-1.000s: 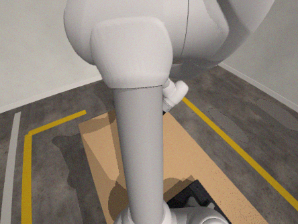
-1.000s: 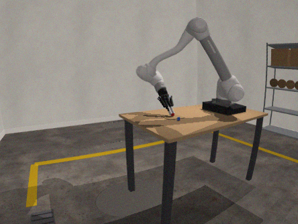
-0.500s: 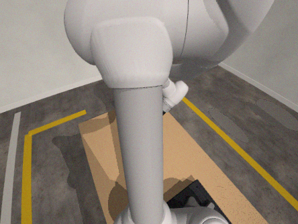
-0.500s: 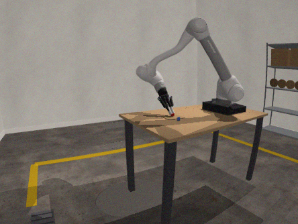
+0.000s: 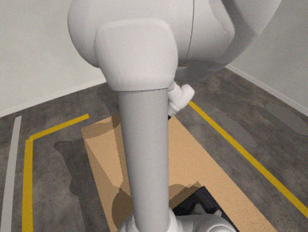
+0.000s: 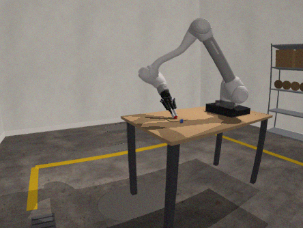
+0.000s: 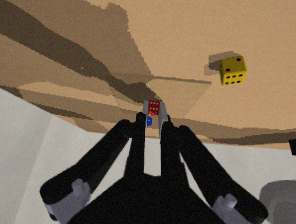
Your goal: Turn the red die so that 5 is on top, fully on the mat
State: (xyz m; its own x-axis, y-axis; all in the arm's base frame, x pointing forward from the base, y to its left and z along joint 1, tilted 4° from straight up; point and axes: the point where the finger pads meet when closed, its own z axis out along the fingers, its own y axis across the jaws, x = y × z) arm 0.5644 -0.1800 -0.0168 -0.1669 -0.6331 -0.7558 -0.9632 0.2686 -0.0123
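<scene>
The red die lies 1 cm ahead of my hand, 2 cm to the left of it and 2 cm below it. The rest, counted from my hand: tan mat (1 cm ahead, 2 cm to the left, 4 cm below); then yellow die (9 cm behind, 6 cm to the right, 3 cm below); then blue die (4 cm ahead, 11 cm to the left, 3 cm below).
</scene>
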